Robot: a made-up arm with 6 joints. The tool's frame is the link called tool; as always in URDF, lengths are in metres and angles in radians. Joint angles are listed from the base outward. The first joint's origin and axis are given. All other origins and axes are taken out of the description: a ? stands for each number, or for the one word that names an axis. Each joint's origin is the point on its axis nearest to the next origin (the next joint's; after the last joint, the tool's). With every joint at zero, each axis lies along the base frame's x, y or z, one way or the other. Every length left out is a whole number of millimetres.
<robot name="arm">
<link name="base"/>
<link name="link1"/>
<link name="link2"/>
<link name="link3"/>
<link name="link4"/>
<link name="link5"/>
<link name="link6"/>
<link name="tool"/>
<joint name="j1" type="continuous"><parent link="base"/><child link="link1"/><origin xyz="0.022 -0.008 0.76"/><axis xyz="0 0 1"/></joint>
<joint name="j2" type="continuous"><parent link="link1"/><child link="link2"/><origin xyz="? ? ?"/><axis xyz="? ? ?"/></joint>
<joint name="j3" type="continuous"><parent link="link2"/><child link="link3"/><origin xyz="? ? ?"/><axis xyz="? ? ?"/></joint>
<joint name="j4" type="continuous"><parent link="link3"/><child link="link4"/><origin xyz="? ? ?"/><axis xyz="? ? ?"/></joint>
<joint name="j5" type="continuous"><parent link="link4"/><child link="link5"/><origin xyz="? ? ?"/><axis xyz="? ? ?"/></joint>
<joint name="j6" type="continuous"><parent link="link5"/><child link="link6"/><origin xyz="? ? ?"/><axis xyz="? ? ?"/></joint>
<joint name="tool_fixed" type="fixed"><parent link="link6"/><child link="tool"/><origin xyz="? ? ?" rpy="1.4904 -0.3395 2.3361"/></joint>
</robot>
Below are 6 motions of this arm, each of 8 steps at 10 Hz.
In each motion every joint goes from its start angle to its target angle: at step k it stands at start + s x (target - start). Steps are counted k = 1, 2, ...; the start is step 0. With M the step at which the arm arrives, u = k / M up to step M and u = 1 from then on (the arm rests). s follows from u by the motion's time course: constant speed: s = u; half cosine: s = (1 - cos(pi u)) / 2; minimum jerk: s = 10 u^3 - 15 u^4 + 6 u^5.
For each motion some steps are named. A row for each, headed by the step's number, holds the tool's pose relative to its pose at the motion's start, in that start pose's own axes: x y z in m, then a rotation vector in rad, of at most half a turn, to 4 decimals.
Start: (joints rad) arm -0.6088 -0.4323 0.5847 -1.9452 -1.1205 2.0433
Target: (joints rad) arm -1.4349 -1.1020 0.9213 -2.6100 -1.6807 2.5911
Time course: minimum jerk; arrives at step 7
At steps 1, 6, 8:
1: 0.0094 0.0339 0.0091 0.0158 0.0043 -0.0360
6: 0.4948 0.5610 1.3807 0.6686 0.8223 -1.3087
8: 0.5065 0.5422 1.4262 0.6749 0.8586 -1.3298

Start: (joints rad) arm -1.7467 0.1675 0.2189 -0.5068 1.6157 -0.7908
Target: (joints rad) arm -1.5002 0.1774 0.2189 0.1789 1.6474 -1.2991
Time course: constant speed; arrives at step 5
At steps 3, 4, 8:
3: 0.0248 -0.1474 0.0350 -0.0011 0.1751 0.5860
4: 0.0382 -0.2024 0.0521 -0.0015 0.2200 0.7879
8: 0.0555 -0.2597 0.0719 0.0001 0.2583 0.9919

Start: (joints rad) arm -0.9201 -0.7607 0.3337 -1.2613 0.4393 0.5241
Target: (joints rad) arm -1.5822 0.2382 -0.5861 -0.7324 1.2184 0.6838
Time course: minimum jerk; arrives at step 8
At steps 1, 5, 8:
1: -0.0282 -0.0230 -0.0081 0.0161 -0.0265 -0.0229
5: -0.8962 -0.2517 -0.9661 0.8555 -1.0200 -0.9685
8: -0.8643 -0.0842 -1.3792 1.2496 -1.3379 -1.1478

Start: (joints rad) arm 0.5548 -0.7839 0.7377 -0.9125 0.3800 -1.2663
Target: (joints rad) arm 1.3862 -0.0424 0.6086 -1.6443 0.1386 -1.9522
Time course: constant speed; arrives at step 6
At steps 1, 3, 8:
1: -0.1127 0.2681 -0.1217 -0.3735 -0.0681 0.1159
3: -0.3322 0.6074 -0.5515 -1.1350 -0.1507 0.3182
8: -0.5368 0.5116 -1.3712 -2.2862 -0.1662 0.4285

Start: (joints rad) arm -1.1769 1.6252 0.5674 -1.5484 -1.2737 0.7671
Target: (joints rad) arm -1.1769 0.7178 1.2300 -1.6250 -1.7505 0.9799
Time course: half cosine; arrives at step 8
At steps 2, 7, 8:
2: 0.2858 0.0042 0.1877 0.1935 0.0483 -0.1794
7: 1.6910 -1.1258 0.9991 1.3479 0.0552 -1.1469
8: 1.7303 -1.2181 1.0161 1.4032 0.0425 -1.1903

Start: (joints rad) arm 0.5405 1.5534 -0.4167 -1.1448 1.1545 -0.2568
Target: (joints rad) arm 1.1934 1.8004 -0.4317 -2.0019 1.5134 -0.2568
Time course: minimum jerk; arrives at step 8
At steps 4, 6, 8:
4: 0.0565 -0.2963 -0.2297 -0.1881 -0.0133 -0.3072
6: 0.0172 -0.4872 -0.4288 -0.3823 0.0286 -0.5748
8: -0.0051 -0.5293 -0.4792 -0.4406 0.0470 -0.6443

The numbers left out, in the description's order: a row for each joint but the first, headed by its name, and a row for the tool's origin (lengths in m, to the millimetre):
j2: xyz 0.018 -0.038 0, axis 0 1 0
j3: xyz 0.021 0 1.367, axis 0 -1 0
j4: xyz 0.94 0 0.013, axis -1 0 0
j5: xyz 0 -0.184 0.018, axis 0 -1 0
j6: xyz -0.038 0 0.014, axis -1 0 0
tool: xyz 0 0.017 0.019

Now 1 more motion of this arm.
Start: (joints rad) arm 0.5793 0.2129 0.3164 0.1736 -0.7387 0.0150
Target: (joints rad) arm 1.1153 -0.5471 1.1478 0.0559 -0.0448 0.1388
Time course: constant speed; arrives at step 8
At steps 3, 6, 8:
3: 0.5546 -0.1158 -0.5869 -0.5621 0.3710 -0.5803
6: 0.7156 -0.5157 -1.2931 -1.2248 0.7599 -1.0161
8: 0.5470 -0.8635 -1.7181 -1.7432 0.9938 -1.1862

